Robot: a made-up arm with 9 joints. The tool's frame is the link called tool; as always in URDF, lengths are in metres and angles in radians. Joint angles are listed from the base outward. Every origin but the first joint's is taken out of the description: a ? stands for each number. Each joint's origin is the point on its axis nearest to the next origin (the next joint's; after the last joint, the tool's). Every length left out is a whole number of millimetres.
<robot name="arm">
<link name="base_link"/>
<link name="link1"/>
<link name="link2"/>
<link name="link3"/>
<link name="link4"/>
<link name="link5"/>
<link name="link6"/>
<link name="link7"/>
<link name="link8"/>
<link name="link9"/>
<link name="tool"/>
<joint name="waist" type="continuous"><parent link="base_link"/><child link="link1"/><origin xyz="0 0 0.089" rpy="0 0 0"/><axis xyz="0 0 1"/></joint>
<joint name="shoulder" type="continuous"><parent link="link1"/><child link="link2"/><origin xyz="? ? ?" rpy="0 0 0"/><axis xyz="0 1 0"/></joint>
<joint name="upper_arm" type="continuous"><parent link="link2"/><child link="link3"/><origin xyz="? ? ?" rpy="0 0 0"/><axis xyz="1 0 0"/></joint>
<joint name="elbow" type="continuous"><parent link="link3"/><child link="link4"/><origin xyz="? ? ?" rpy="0 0 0"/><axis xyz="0 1 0"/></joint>
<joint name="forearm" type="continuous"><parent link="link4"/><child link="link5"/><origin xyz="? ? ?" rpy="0 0 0"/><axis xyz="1 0 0"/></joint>
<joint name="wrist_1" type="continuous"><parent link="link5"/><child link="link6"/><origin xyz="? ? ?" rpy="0 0 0"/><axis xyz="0 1 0"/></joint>
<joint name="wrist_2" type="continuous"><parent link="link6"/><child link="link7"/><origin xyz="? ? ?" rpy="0 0 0"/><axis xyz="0 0 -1"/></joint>
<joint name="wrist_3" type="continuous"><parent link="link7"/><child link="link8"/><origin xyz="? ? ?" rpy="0 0 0"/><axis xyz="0 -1 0"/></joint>
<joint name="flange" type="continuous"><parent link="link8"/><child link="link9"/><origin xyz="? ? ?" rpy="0 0 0"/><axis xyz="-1 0 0"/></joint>
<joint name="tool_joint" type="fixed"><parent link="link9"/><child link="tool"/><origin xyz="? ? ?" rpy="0 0 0"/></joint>
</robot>
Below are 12 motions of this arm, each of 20 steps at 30 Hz.
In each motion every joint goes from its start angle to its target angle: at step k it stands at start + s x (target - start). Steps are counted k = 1, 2, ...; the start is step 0. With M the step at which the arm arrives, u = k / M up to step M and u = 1 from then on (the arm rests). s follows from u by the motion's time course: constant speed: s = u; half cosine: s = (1 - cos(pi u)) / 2; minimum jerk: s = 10 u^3 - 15 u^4 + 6 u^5.
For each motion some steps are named. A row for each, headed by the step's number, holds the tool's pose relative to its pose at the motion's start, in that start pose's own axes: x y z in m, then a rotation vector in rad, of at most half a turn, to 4 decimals.
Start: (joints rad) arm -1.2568 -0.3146 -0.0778 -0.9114 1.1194 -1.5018 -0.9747 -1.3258 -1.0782
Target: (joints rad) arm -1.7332 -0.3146 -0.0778 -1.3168 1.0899 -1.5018 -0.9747 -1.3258 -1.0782
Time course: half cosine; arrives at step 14
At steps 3, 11, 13, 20:
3: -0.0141 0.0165 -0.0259 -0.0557 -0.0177 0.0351
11: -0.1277 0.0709 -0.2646 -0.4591 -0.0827 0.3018
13: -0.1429 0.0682 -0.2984 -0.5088 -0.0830 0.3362
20: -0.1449 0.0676 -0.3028 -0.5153 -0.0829 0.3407

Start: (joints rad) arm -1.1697 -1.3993 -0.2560 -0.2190 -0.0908 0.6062 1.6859 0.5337 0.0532
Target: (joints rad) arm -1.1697 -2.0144 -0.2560 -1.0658 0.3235 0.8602 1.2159 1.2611 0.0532
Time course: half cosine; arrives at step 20
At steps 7, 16, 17, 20:
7: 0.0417 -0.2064 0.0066 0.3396 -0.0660 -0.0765
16: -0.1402 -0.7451 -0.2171 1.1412 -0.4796 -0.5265
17: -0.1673 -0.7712 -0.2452 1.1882 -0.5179 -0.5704
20: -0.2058 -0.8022 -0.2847 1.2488 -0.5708 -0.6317

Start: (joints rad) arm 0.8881 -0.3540 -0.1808 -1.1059 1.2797 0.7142 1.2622 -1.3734 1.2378
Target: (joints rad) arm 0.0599 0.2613 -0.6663 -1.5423 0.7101 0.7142 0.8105 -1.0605 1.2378
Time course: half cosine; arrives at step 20
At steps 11, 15, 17, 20:
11: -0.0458 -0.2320 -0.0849 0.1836 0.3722 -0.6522
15: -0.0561 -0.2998 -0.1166 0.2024 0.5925 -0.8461
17: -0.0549 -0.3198 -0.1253 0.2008 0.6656 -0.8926
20: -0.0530 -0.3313 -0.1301 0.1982 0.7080 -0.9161

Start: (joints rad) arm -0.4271 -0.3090 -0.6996 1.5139 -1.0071 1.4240 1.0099 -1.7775 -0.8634
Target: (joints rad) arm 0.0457 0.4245 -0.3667 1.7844 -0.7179 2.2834 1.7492 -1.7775 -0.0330
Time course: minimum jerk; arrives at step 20
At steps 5, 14, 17, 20:
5: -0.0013 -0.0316 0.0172 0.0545 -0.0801 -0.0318
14: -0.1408 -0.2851 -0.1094 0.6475 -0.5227 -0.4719
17: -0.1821 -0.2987 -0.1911 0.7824 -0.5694 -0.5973
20: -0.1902 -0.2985 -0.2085 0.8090 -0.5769 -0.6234

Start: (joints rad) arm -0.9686 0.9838 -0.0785 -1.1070 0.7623 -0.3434 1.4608 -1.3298 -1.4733
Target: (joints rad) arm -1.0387 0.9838 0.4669 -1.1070 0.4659 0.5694 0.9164 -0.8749 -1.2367
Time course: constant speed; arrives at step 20
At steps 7, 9, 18, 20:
7: -0.0844 0.0869 -0.0666 -0.1906 -0.1935 0.1411
9: -0.1025 0.1083 -0.0889 -0.2448 -0.2475 0.1630
18: -0.1310 0.1918 -0.1911 -0.4833 -0.4501 0.1594
20: -0.1244 0.2075 -0.2114 -0.5337 -0.4807 0.1375

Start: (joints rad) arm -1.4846 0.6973 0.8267 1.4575 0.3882 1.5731 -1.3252 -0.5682 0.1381
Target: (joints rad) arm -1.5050 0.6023 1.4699 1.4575 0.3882 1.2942 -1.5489 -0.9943 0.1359
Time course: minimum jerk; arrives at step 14
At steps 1, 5, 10, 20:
1: 0.0022 0.0009 -0.0016 -0.0011 0.0033 0.0007
5: 0.1493 0.0644 -0.1391 -0.0820 0.2481 0.0524
10: 0.3415 0.1967 -0.5889 -0.2783 0.8651 0.2034
20: 0.3457 0.2207 -0.7036 -0.3250 1.0108 0.2451

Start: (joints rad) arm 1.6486 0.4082 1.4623 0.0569 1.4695 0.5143 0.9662 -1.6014 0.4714
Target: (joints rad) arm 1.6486 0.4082 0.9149 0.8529 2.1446 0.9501 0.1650 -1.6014 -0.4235
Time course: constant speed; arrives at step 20
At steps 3, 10, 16, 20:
3: 0.0240 -0.0216 -0.0014 0.1061 0.0925 0.0387
10: 0.0455 -0.0416 -0.0108 0.3199 0.2438 0.1816
16: 0.0096 -0.0276 -0.0154 0.4478 0.2956 0.3464
20: -0.0467 -0.0088 -0.0192 0.4980 0.2881 0.4655

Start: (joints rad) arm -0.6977 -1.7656 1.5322 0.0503 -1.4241 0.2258 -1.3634 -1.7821 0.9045
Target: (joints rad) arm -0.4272 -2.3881 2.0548 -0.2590 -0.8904 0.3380 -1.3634 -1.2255 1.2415
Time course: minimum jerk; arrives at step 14
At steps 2, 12, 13, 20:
2: -0.0206 0.0010 0.0023 -0.0068 -0.0226 -0.0406
12: -0.6110 0.7762 -0.1255 -0.5925 -0.6559 -1.8011
13: -0.6083 0.8022 -0.1325 -0.6099 -0.6637 -1.8383
20: -0.6077 0.8064 -0.1337 -0.6128 -0.6649 -1.8443

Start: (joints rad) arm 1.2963 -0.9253 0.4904 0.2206 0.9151 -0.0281 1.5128 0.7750 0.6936
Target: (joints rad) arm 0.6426 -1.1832 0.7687 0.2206 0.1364 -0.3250 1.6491 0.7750 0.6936
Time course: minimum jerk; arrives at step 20
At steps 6, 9, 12, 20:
6: -0.0857 -0.0964 0.0198 0.0897 -0.0781 -0.1625
9: -0.2456 -0.2136 0.0143 0.2289 -0.1959 -0.4048
12: -0.4548 -0.2903 -0.0414 0.3934 -0.3340 -0.6746
20: -0.6987 -0.2880 -0.1617 0.5913 -0.5055 -0.9743

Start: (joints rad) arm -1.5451 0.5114 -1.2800 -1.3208 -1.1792 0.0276 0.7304 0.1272 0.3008
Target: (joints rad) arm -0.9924 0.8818 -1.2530 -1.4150 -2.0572 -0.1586 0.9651 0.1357 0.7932
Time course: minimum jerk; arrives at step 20
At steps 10, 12, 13, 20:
10: -0.2526 -0.2472 0.1248 -0.2168 -0.2433 -0.4303
12: -0.3628 -0.3172 0.1415 -0.2929 -0.2952 -0.6076
13: -0.4142 -0.3442 0.1442 -0.3261 -0.3119 -0.6900
20: -0.5641 -0.4044 0.1367 -0.4171 -0.3365 -0.9317

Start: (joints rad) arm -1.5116 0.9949 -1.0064 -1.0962 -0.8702 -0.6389 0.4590 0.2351 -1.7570
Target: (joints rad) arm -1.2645 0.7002 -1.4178 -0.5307 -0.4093 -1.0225 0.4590 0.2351 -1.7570
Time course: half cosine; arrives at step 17
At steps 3, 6, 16, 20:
3: -0.0264 0.0167 0.0070 0.0456 0.0249 0.0208
6: -0.0942 0.0500 0.0291 0.1577 0.0911 0.0668
16: -0.2834 0.0655 0.1178 0.4021 0.2902 0.1374
20: -0.2852 0.0650 0.1188 0.4035 0.2921 0.1377

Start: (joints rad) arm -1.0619 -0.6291 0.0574 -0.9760 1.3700 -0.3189 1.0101 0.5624 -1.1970
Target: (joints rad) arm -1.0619 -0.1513 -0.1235 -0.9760 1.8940 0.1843 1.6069 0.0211 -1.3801
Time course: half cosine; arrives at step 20
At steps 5, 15, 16, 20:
5: 0.0572 -0.0841 0.0036 -0.1193 -0.0437 -0.1923
15: 0.0737 -0.4571 0.2747 -0.5983 -0.4745 -1.0781
16: 0.0590 -0.4717 0.3037 -0.6274 -0.5181 -1.1363
20: 0.0271 -0.4924 0.3585 -0.6803 -0.6036 -1.2423

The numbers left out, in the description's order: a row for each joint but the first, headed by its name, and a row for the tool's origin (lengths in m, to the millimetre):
shoulder: -0.23 0.056 0
upper_arm: 0.073 0 0.06
elbow: 0 0.219 -0.04
forearm: 0.178 0 -0.095
wrist_1: 0 0.103 0.051
wrist_2: -0.059 0 0.19
wrist_3: 0.128 -0.026 0
flange: 0.415 0 0.236
tool: 0 0.036 0.065

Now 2 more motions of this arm.
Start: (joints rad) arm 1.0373 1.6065 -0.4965 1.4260 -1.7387 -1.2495 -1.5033 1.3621 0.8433
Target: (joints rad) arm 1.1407 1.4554 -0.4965 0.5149 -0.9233 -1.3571 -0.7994 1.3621 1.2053
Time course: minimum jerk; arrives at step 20
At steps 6, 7, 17, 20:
6: -0.0222 0.0379 -0.0644 -0.3517 0.1266 0.0477
7: -0.0354 0.0534 -0.0936 -0.5075 0.1747 0.0805
17: -0.2847 0.1351 -0.3548 -2.0266 0.2165 0.7656
20: -0.2964 0.1353 -0.3610 -2.0749 0.1962 0.7992

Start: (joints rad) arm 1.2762 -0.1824 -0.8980 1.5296 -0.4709 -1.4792 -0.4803 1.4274 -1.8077
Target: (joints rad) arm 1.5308 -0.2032 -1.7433 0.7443 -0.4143 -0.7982 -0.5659 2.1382 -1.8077
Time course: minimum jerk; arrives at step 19
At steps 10, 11, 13, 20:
10: -0.2427 -0.0494 -0.1121 0.0283 0.5170 -0.0856
11: -0.2881 -0.0480 -0.1164 0.0441 0.6058 -0.0972
13: -0.3656 -0.0388 -0.1130 0.0801 0.7597 -0.1160
20: -0.4428 -0.0202 -0.0951 0.1314 0.9220 -0.1347

